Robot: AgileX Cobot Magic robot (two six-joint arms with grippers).
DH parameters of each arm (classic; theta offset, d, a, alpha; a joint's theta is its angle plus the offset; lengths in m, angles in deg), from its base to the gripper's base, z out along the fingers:
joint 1: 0 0.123 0 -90
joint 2: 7.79 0 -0.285 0
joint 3: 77.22 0 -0.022 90
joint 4: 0 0.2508 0 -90
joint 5: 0 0 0.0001 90
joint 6: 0 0.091 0 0
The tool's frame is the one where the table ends.
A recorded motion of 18 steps. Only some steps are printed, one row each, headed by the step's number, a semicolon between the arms.
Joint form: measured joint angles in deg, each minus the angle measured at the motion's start. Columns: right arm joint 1, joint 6, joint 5, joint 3, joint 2, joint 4; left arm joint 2, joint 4, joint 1, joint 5, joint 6, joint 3.
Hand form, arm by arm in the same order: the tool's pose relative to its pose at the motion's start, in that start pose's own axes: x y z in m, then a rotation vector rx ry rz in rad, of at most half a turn. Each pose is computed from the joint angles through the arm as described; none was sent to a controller.
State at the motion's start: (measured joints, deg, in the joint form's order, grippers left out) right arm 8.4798 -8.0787 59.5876 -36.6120 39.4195 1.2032; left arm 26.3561 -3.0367 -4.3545 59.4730 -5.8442 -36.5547
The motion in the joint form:
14: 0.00 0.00 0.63 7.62 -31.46 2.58; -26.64 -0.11 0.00 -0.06 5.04 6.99
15: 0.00 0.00 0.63 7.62 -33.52 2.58; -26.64 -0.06 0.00 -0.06 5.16 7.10
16: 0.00 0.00 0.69 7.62 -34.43 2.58; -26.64 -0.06 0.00 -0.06 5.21 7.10
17: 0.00 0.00 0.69 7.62 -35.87 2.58; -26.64 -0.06 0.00 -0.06 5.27 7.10
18: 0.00 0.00 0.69 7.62 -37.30 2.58; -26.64 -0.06 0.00 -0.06 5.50 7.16
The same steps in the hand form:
14: 0.0776 0.0145 -0.0410 0.0099 -0.4074 0.0066; 0.0662 0.0068 -0.0358 0.0310 -0.3424 0.1021
15: 0.0820 0.0152 -0.0444 0.0143 -0.4430 0.0052; 0.0664 0.0069 -0.0352 0.0296 -0.3406 0.1044
16: 0.0841 0.0155 -0.0459 0.0161 -0.4578 0.0045; 0.0664 0.0069 -0.0352 0.0295 -0.3406 0.1052
17: 0.0873 0.0159 -0.0481 0.0191 -0.4827 0.0035; 0.0664 0.0069 -0.0352 0.0293 -0.3407 0.1063
18: 0.0906 0.0164 -0.0503 0.0222 -0.5074 0.0025; 0.0665 0.0069 -0.0349 0.0285 -0.3397 0.1102

